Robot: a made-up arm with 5 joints.
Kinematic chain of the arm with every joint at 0, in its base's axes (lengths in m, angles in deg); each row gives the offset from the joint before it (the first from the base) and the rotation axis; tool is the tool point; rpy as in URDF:
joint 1: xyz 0 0 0.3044 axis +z
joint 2: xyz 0 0 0 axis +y
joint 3: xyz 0.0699 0 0.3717 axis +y
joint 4: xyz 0.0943 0 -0.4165 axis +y
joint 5: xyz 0.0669 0 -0.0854 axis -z
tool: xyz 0 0 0 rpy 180 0 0
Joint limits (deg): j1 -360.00..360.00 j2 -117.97..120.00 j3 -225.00..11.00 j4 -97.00..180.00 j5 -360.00..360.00
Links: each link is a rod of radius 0.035 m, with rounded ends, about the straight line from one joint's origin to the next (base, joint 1, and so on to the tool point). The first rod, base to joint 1, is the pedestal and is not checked.
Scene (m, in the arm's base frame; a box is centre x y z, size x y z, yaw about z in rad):
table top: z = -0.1
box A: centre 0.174 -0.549 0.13 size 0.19 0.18 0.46 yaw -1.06
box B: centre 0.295 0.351 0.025 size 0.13 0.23 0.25 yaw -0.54
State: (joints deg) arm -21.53 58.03 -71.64 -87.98 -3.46
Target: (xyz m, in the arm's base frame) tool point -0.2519 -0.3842 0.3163
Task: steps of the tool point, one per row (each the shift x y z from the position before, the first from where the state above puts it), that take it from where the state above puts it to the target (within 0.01 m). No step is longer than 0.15 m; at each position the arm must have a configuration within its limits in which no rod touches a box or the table.
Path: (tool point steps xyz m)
1: -0.0554 0.0278 -0.0375
2: -0.0688 0.0315 -0.0281
3: -0.0805 0.0340 -0.0155
4: -0.0898 0.0354 0.0003
5: -0.0958 0.0355 0.0185
6: -0.0976 0.0338 0.0381
7: 0.0438 -0.0493 -0.0070
8: 0.0222 -0.0685 0.0044
9: -0.0061 -0.0779 0.0150
10: -0.0369 -0.0759 0.0244
11: -0.0656 -0.0623 0.0324
12: -0.0878 -0.0389 0.0388
13: -0.1007 -0.0087 0.0437
14: -0.1024 0.0240 0.0468

